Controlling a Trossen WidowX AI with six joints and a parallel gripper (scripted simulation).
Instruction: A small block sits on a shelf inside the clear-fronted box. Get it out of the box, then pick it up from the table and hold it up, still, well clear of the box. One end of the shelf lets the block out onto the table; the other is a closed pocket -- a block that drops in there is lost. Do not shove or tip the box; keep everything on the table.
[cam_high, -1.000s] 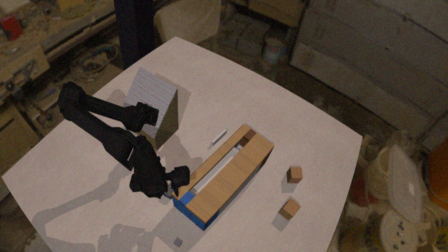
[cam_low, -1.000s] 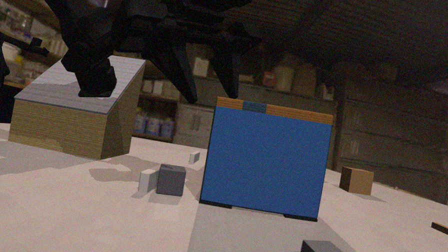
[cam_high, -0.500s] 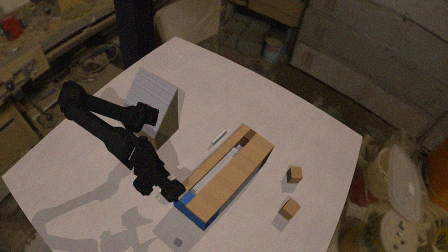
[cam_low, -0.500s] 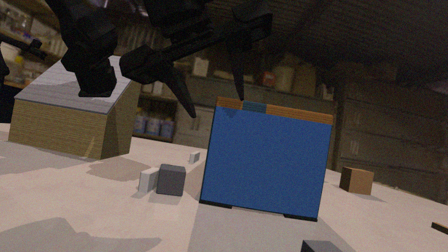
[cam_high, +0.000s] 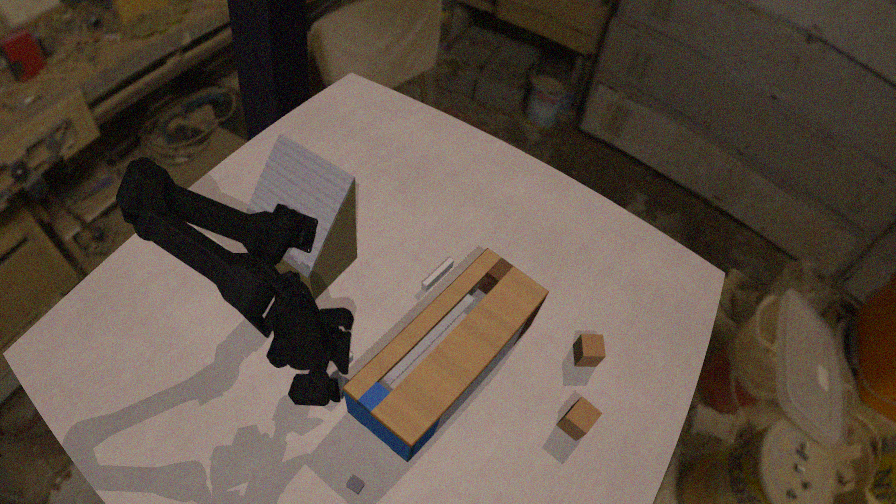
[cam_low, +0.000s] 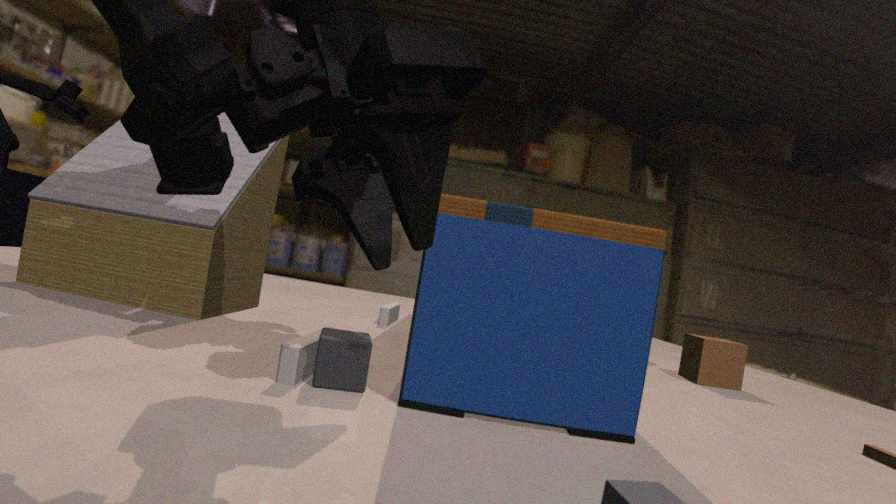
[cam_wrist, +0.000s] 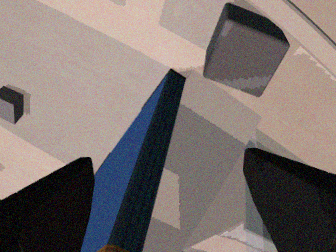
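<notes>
Right now the grey block is 70 mm below my gripper tip, 30 mm behind it and 20 mm to the left of it. Also, from my gripper tip: box 170 mm to the left, 90 mm ahead, 20 mm below.
</notes>
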